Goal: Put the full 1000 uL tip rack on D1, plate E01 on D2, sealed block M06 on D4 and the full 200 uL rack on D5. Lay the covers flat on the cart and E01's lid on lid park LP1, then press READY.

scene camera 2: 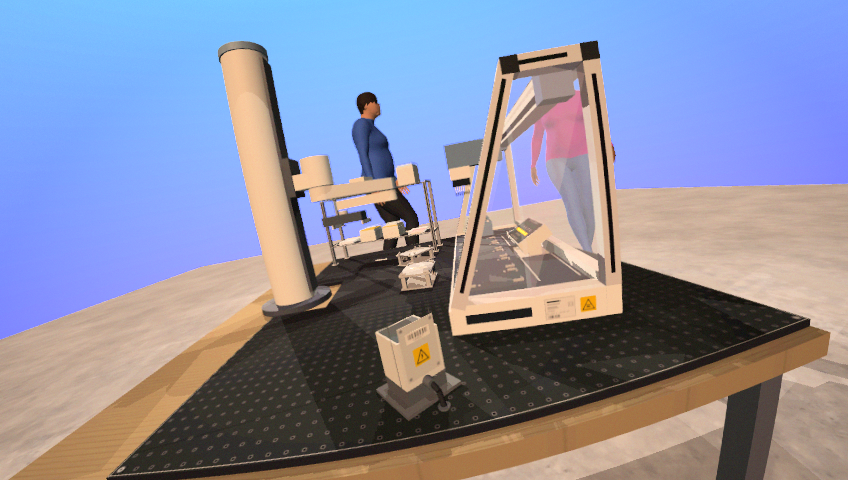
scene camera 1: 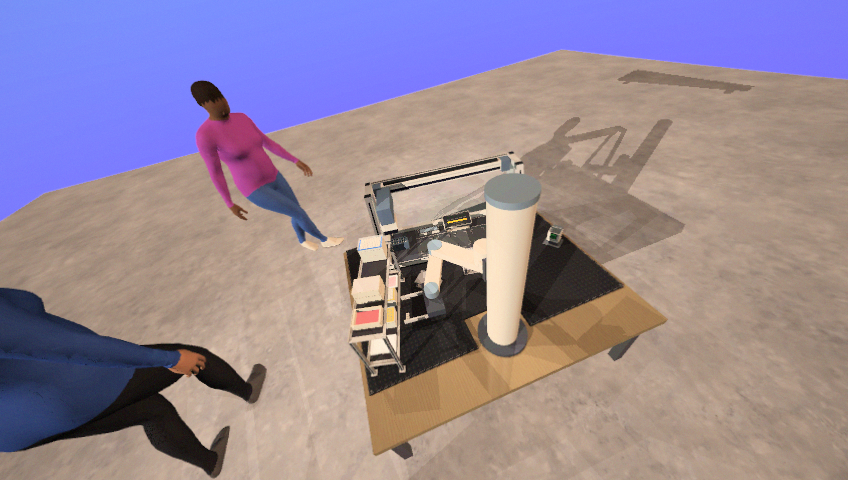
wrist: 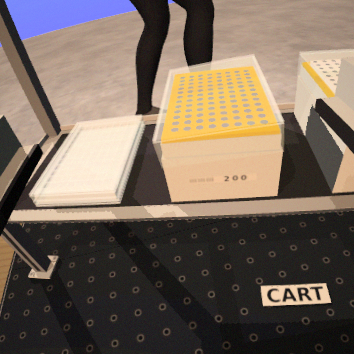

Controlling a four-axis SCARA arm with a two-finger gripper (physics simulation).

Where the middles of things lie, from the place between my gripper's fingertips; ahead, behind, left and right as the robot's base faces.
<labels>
The CART label [wrist: 316, 292] lies 210 mm below my hand and 80 mm ahead of it.
</labels>
